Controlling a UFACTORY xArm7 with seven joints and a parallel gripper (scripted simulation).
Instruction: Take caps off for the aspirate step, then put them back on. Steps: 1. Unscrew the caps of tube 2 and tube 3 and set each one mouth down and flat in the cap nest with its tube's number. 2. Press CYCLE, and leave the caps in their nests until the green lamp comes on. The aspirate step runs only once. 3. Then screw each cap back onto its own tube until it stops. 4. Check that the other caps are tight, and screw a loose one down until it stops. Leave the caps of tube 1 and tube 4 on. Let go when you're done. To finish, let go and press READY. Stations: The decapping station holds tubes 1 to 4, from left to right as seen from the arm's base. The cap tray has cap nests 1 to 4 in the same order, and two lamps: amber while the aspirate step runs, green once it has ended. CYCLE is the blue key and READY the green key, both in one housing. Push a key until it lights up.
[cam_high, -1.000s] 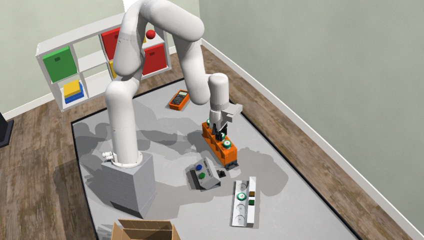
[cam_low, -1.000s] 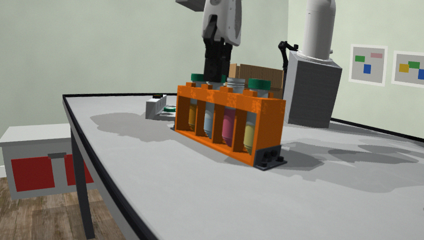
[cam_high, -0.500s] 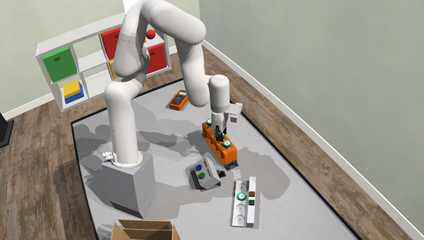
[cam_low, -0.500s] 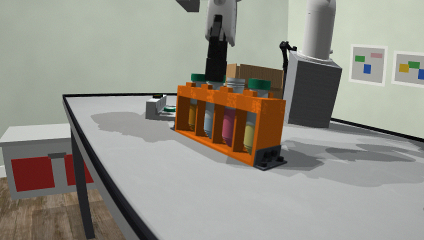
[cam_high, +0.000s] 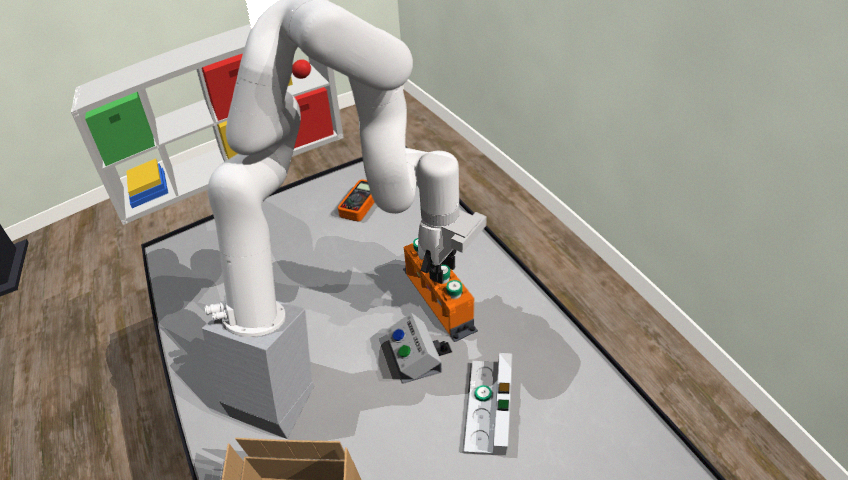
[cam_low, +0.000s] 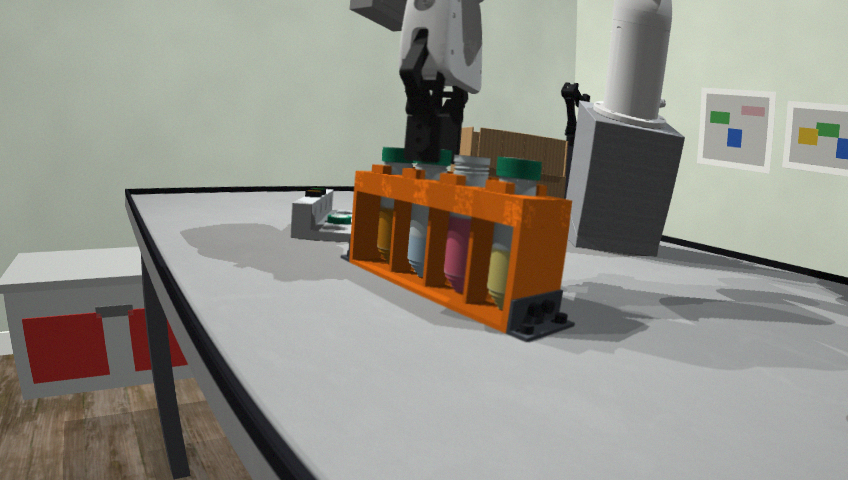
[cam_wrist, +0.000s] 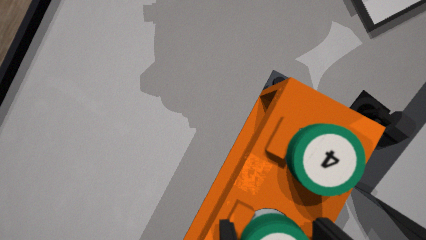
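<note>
The cap 3 is 1 cm below my hand. Also, from my hand: cap 4: 5 cm to the right, 2 cm below; tube 3 threaded neck: 1 cm below; cap 1: 10 cm to the left, 2 cm below, 1 cm behind.
</note>
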